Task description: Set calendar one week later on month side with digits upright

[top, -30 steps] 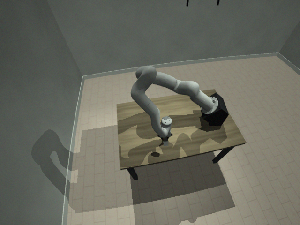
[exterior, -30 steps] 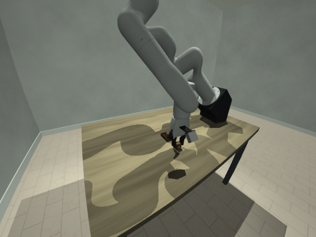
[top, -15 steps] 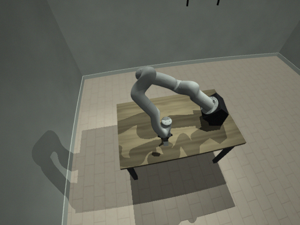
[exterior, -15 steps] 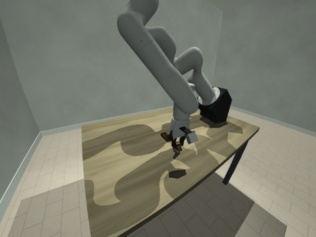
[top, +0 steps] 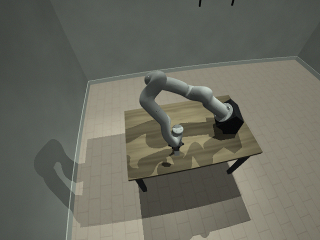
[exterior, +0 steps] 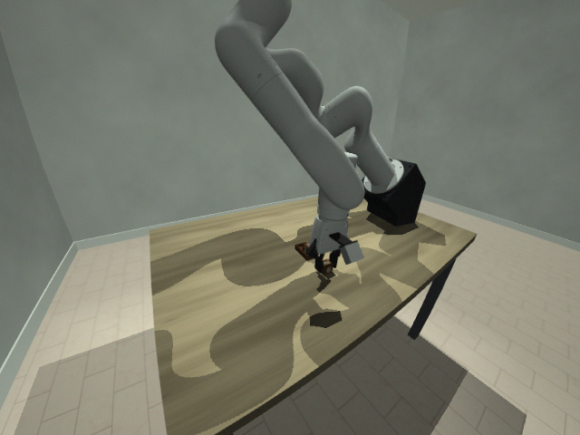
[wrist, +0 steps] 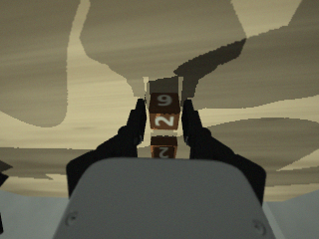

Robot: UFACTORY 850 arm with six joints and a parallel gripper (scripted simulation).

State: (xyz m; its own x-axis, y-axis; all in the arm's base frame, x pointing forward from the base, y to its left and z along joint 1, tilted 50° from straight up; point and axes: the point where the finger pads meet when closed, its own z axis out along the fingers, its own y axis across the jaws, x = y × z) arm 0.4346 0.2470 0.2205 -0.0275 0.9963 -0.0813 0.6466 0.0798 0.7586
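The brown digit cube lies 9 cm to the right of my hand. The rest, counted from my hand: brown tray (11 cm to the right, 2 cm below).
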